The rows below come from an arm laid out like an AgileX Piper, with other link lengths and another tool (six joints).
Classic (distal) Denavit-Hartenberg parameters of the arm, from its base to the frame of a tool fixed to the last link. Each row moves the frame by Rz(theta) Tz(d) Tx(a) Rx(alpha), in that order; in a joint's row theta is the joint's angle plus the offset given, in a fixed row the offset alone. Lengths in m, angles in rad.
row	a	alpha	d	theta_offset
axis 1	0	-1.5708	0.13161	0
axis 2	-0.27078	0	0	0.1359
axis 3	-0.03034	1.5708	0	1.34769
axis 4	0	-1.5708	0.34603	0
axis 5	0	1.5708	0	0
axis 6	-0.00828	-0.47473	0.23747	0.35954
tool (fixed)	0	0	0.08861	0
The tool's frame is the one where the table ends.
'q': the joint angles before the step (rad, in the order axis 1, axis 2, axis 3, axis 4, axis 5, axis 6). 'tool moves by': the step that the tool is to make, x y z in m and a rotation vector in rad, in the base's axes. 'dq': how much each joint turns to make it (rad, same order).
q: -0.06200 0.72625 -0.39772 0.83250 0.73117 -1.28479
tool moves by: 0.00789 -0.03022 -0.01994 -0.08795 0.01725 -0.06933
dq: 0.00001 -0.00002 0.00584 -0.15053 -0.05671 0.10612
